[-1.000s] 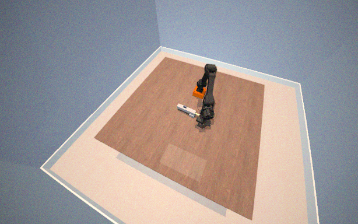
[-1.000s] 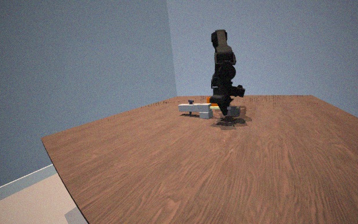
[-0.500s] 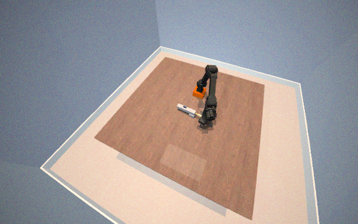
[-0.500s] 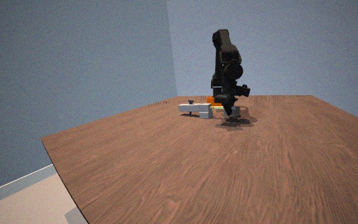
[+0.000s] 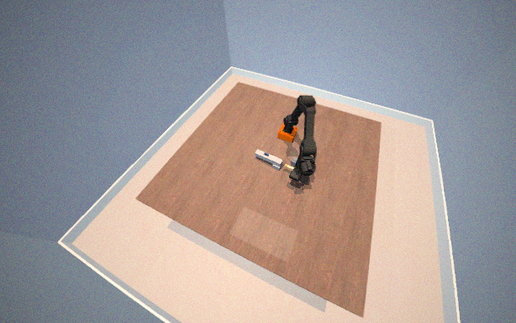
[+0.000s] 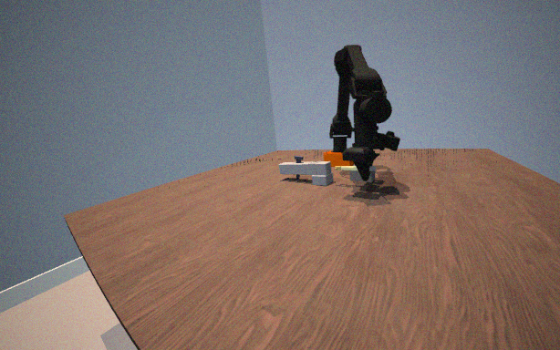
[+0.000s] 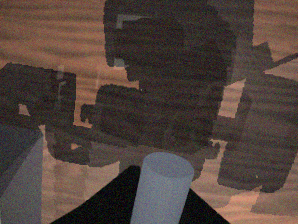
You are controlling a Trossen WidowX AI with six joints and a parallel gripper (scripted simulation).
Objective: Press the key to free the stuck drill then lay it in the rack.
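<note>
The grey rack lies 8 cm behind my gripper tip and 2 cm to the right of it. Round my gripper tip: dark blue key 3 cm behind, 22 cm to the right, 3 cm above; then housing 3 cm behind, 20 cm to the right, 2 cm above; then yellowish drill 4 cm to the right, 3 cm above.
</note>
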